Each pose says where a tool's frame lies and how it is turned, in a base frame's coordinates. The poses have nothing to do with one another.
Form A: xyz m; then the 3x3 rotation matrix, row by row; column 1 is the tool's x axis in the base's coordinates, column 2 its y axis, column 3 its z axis. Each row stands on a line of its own.
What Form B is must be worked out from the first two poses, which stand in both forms.
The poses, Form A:
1:
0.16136 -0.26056 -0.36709
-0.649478 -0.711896 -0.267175
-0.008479 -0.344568 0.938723
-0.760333 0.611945 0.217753
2:
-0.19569 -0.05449 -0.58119
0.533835 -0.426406 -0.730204
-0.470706 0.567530 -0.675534
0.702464 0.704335 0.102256
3:
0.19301 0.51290 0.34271
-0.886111 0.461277 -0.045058
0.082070 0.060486 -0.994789
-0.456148 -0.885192 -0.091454
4:
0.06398 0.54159 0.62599
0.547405 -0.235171 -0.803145
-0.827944 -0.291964 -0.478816
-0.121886 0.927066 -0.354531
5:
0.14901 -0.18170 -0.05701
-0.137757 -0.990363 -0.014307
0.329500 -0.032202 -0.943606
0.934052 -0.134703 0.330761
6:
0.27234 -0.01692 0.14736
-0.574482 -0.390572 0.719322
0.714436 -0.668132 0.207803
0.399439 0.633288 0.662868
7:
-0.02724 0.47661 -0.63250
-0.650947 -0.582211 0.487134
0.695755 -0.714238 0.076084
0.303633 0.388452 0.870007
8:
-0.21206 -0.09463 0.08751
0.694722 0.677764 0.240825
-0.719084 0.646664 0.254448
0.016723 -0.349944 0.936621
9:
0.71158 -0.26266 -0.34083
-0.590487 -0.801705 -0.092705
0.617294 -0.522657 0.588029
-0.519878 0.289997 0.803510
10:
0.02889 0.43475 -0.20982
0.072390 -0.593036 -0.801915
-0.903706 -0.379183 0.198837
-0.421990 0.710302 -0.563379
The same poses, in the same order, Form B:
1: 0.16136 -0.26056 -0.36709 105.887 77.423 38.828
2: -0.19569 -0.05449 -0.58119 -137.227 84.131 134.924
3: 0.19301 0.51290 0.34271 -92.593 95.247 -62.738
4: 0.06398 0.54159 0.62599 -149.198 110.765 82.510
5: 0.14901 -0.18170 -0.05701 -90.869 70.685 -171.794
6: 0.27234 -0.01692 0.14736 16.113 48.481 122.241
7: -0.02724 0.47661 -0.63250 8.877 29.541 128.013
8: -0.21206 -0.09463 0.08751 46.576 20.508 -92.736
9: 0.71158 -0.26266 -0.34083 98.959 36.533 29.154
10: 0.02889 0.43475 -0.20982 166.074 124.290 59.285
